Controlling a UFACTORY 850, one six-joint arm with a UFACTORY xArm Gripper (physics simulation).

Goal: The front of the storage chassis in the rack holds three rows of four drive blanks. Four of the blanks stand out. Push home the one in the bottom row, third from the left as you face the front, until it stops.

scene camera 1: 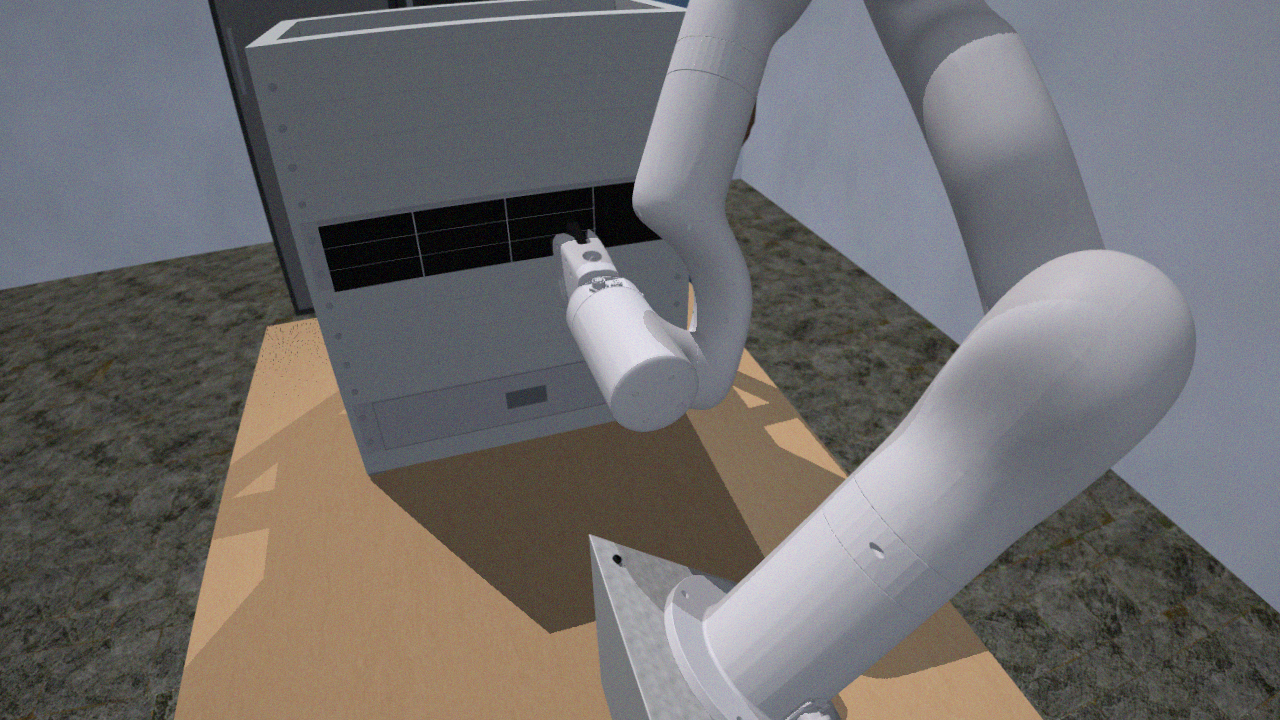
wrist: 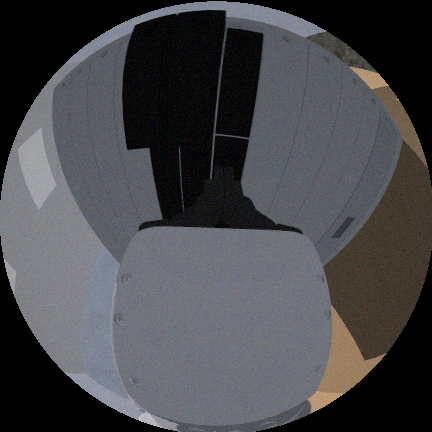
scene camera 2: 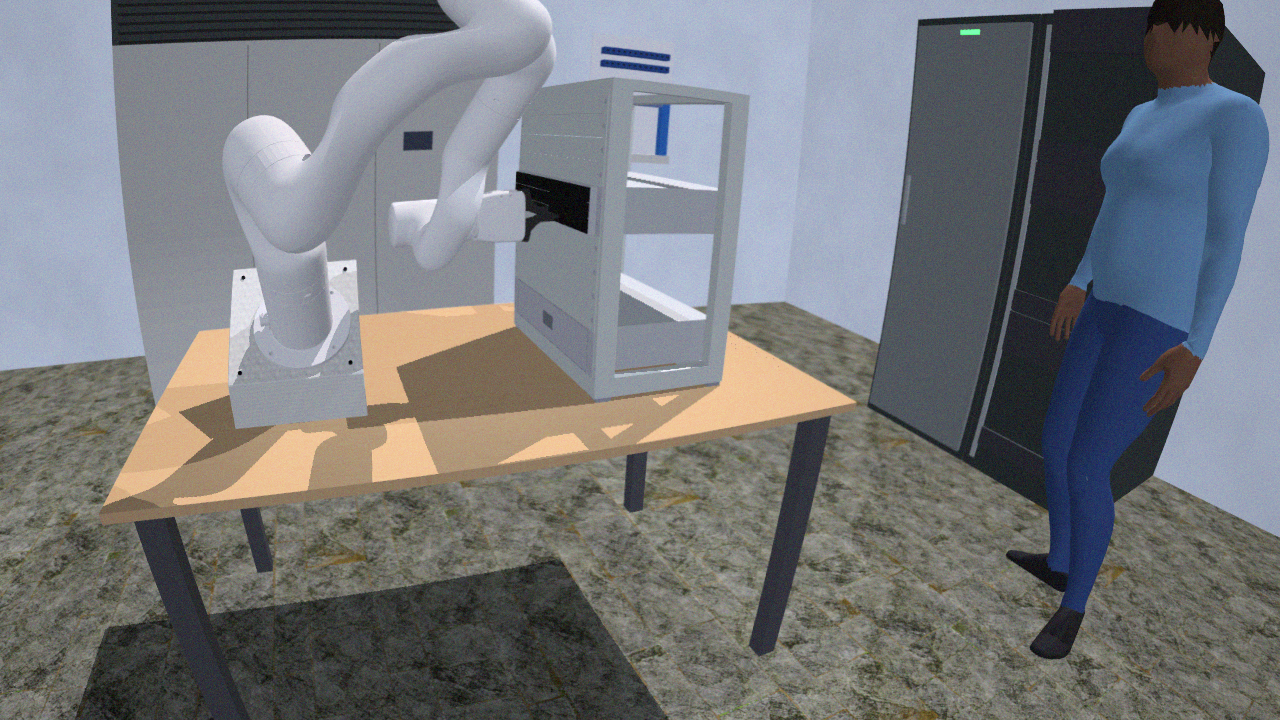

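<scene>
The rack (scene camera 1: 474, 331) (scene camera 2: 607, 304) (wrist: 285, 100) holds the chassis front, a black grid of three rows of four blanks. The bottom-row third blank (scene camera 1: 531, 247) (wrist: 229, 156) is partly hidden by my fingers; in the wrist view its visible edge runs in line with its right neighbour (wrist: 239, 85). Black on black, its depth is hard to tell. My gripper (scene camera 1: 578, 229) (scene camera 2: 556, 217) (wrist: 221, 179) is shut and empty, its dark fingertips at that blank's face, towards its right part; contact cannot be made out.
In the wrist view, a black block (wrist: 175, 80) stands out in the upper two rows of the rightmost column, close to the fingers. My forearm hides part of the rack's right side in scene camera 1. The rack stands on a wooden table (scene camera 1: 358, 573) (scene camera 2: 760, 385). A person (scene camera 2: 1154, 197) stands beyond the table.
</scene>
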